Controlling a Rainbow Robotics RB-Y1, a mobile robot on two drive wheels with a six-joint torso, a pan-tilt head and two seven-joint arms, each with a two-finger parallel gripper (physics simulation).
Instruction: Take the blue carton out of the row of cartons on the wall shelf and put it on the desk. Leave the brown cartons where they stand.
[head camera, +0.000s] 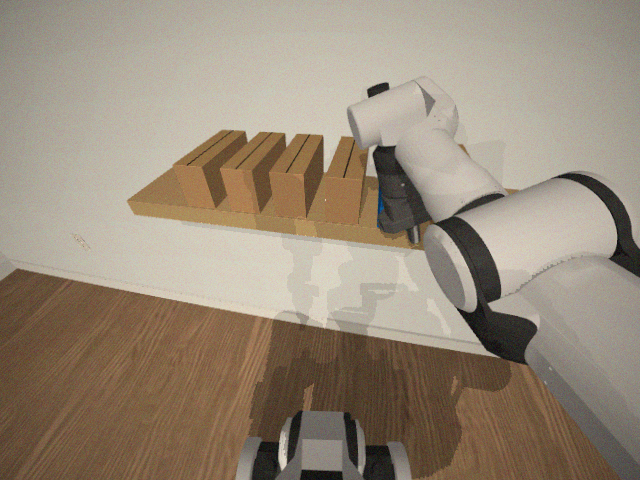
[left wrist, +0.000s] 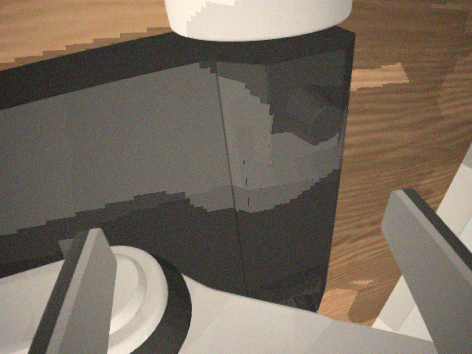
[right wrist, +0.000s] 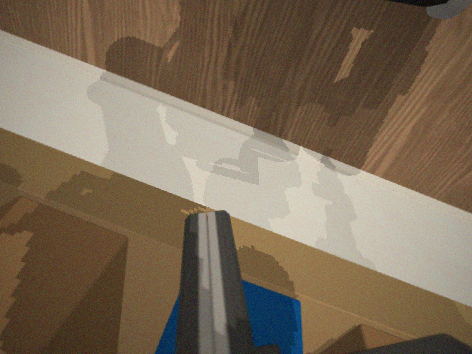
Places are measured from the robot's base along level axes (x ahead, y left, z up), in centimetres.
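Pixels of known places: left gripper, fingertip midpoint: (left wrist: 250, 227); right gripper, fingertip midpoint: (head camera: 414, 240) (right wrist: 209, 226).
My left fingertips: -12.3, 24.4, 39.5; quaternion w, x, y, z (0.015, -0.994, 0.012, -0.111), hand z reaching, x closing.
For each thing: its middle in the pictures, then the offset to it from my left fingertips, as dx, dy, dz. "pt": a spot on its surface instead. Level surfaces: height alone.
- blue carton, body centre: (head camera: 397, 180) +60.3, -42.5, +59.8
- brown carton, surface spot: (right wrist: 367, 337) pt +49.5, -31.9, +54.7
- wooden floor, surface height: dz -39.4
The blue carton (head camera: 381, 204) (right wrist: 275, 315) stands on the wall shelf (head camera: 248, 223) (right wrist: 325, 260), mostly hidden by my right gripper in the head camera. Brown cartons (head camera: 237, 188) (right wrist: 65, 275) stand in a row beside it. My right gripper (head camera: 413, 241) (right wrist: 209, 226) is shut with nothing between its fingers. Its fingers meet in front of the blue carton in the right wrist view and cover part of it; how close they are to it I cannot tell. My left gripper (left wrist: 250, 227) is open and empty, away from the shelf. The desk does not show.
A brown carton (right wrist: 367, 337) shows partly on the other side of the blue one. The wall (head camera: 155, 77) rises behind the shelf. My dark and white base (left wrist: 150, 135) (head camera: 323, 452) stands on the wooden floor (head camera: 129, 361), below the open left fingers.
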